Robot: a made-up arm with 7 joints. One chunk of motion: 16 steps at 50 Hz.
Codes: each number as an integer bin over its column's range. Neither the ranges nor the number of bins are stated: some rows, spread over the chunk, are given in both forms.
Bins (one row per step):
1: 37 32 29 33 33 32 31
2: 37 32 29 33 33 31 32
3: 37 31 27 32 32 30 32
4: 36 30 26 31 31 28 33
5: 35 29 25 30 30 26 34
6: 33 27 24 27 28 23 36
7: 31 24 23 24 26 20 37
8: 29 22 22 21 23 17 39
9: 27 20 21 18 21 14 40
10: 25 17 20 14 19 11 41
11: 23 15 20 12 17 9 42
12: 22 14 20 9 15 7 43
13: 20 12 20 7 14 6 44
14: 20 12 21 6 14 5 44
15: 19 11 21 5 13 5 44
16: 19 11 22 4 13 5 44
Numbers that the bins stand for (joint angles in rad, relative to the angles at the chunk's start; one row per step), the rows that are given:
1: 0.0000 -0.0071 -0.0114 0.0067 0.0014 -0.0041 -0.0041
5: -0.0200 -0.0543 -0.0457 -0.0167 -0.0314 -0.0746 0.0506
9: -0.1000 -0.1957 -0.0800 -0.1100 -0.1300 -0.2156 0.1602
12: -0.1500 -0.2900 -0.0886 -0.1800 -0.1957 -0.2978 0.2149
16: -0.1800 -0.3371 -0.0714 -0.2189 -0.2176 -0.3213 0.2332
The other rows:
2: 0.0000 -0.0071 -0.0114 0.0067 0.0014 -0.0159 0.0141
3: 0.0000 -0.0229 -0.0286 -0.0011 -0.0095 -0.0276 0.0141
4: -0.0100 -0.0386 -0.0371 -0.0089 -0.0205 -0.0511 0.0324
6: -0.0400 -0.0857 -0.0543 -0.0400 -0.0533 -0.1098 0.0871
7: -0.0600 -0.1329 -0.0629 -0.0633 -0.0752 -0.1451 0.1054
8: -0.0800 -0.1643 -0.0714 -0.0867 -0.1081 -0.1803 0.1419
10: -0.1200 -0.2429 -0.0886 -0.1411 -0.1519 -0.2508 0.1784
11: -0.1400 -0.2743 -0.0886 -0.1567 -0.1738 -0.2743 0.1967
13: -0.1700 -0.3214 -0.0886 -0.1956 -0.2067 -0.3095 0.2332
14: -0.1700 -0.3214 -0.0800 -0.2033 -0.2067 -0.3213 0.2332
15: -0.1800 -0.3371 -0.0800 -0.2111 -0.2176 -0.3213 0.2332

